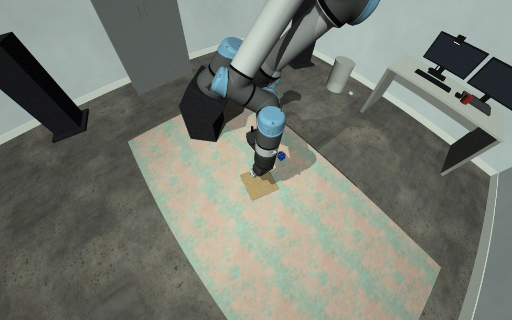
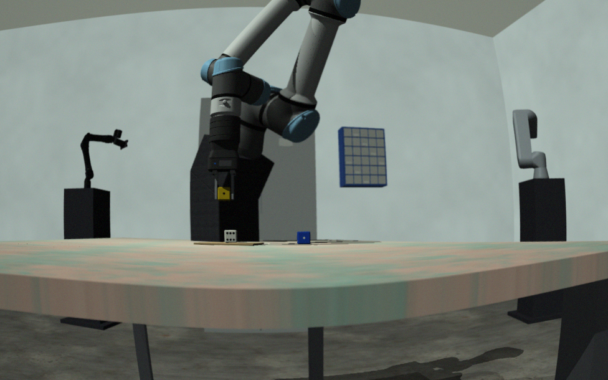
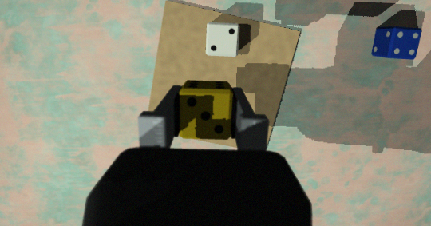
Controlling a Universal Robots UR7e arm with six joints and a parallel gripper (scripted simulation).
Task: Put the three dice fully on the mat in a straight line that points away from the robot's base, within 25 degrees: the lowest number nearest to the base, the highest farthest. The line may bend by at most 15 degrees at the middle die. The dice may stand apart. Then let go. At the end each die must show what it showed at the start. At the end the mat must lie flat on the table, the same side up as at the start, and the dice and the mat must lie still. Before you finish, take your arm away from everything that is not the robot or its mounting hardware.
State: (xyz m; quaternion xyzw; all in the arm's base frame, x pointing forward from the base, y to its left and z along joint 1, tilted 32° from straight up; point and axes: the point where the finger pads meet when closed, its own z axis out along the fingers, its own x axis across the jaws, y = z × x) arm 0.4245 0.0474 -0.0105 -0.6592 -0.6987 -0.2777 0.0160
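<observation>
Now: hand 12 cm above the tan mat and 1 cm to the right of it. From my hand the other things lie so: yellow die right at my hand; white die 10 cm below, 4 cm behind, 1 cm to the left; blue die 18 cm to the left, 11 cm below, 7 cm behind.
</observation>
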